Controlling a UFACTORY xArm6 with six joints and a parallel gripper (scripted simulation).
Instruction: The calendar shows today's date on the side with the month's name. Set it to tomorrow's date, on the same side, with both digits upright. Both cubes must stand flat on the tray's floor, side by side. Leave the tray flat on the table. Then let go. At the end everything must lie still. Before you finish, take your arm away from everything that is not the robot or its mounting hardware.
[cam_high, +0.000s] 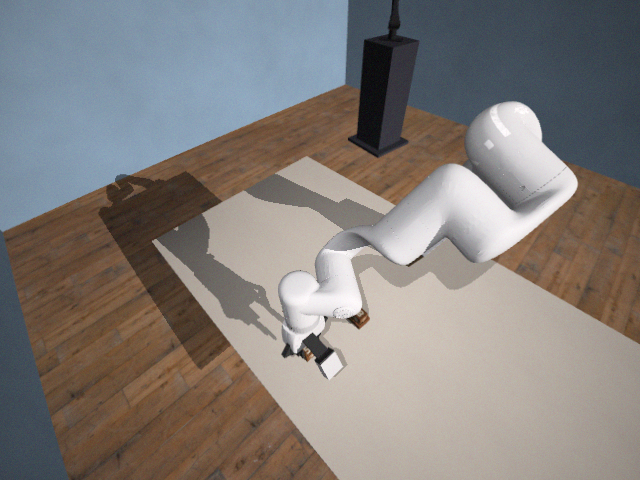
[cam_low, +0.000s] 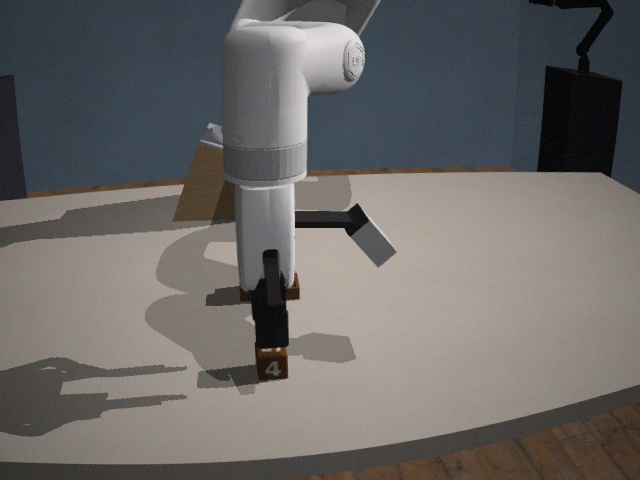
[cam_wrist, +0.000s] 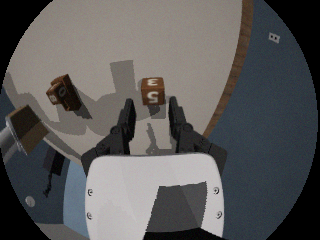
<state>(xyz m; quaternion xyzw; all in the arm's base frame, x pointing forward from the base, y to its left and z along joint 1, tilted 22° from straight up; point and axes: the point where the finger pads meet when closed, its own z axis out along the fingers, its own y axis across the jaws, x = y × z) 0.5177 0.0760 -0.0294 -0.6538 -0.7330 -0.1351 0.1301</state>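
Right now the brown digit cube is 50 mm below my hand. From my hand the other things lie so: brown cube (180 mm behind, 40 mm below, 10 mm to the left); then brown calendar tray (180 mm behind, 60 mm below, 10 mm to the right).
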